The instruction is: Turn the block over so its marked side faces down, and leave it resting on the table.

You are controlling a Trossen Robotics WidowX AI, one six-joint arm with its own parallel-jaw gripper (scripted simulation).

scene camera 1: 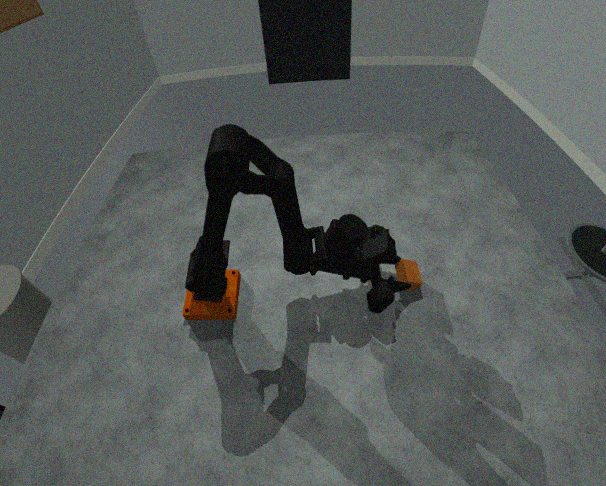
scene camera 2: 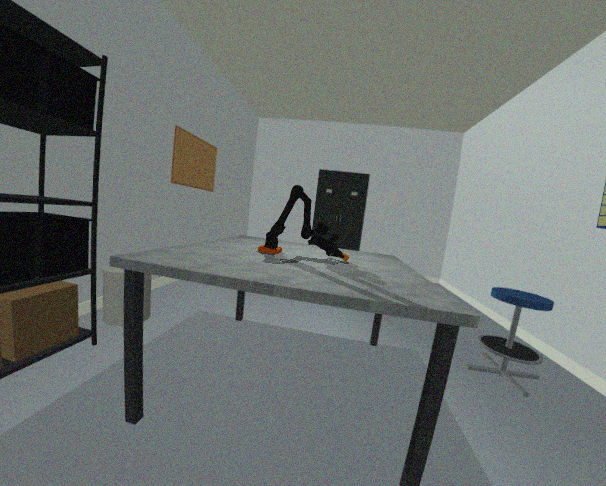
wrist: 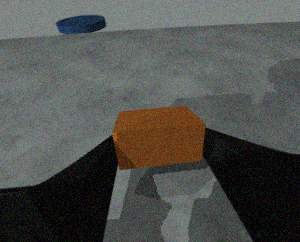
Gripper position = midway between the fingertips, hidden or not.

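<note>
An orange block [wrist: 142, 138] is held by my gripper [scene camera 1: 407, 274]. The wrist view also shows the gripper [wrist: 157, 135].
</note>
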